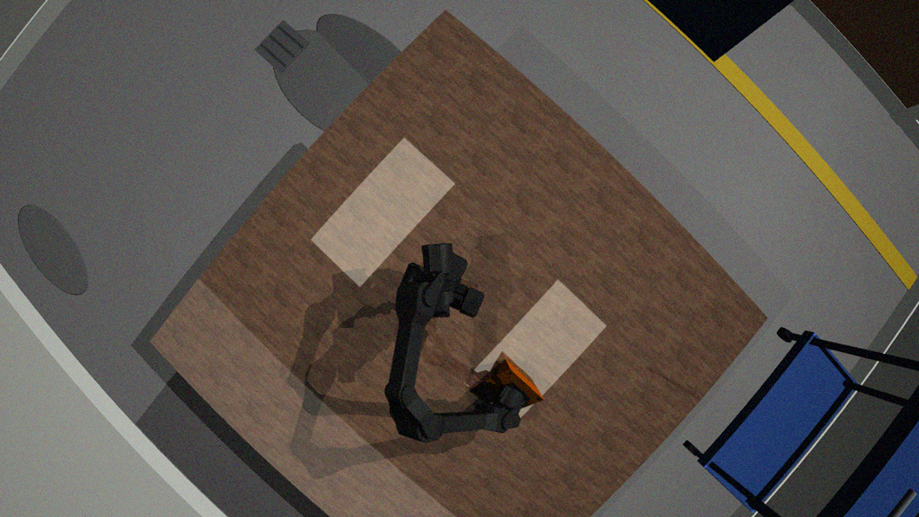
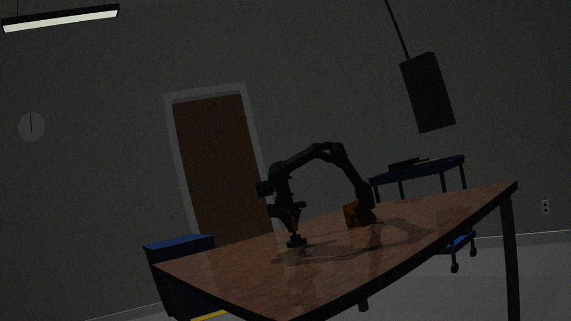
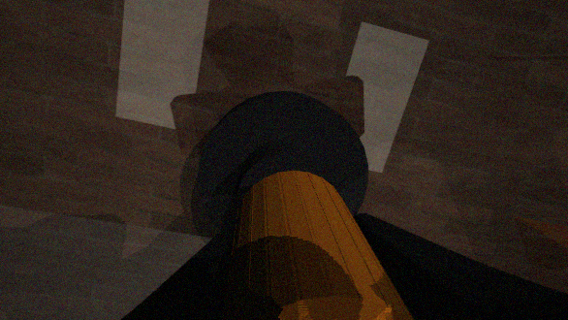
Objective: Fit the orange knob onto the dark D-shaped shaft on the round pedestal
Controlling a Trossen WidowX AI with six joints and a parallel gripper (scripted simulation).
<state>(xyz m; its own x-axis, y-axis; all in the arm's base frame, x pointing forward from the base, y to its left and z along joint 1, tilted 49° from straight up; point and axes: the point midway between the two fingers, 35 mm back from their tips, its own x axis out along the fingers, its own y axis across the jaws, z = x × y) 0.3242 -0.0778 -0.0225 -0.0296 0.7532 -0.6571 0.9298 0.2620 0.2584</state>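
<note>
Now: gripper tip 20 mm below the orange knob. From my gripper tip the other things lie so: round dark pedestal (40 mm below).
</note>
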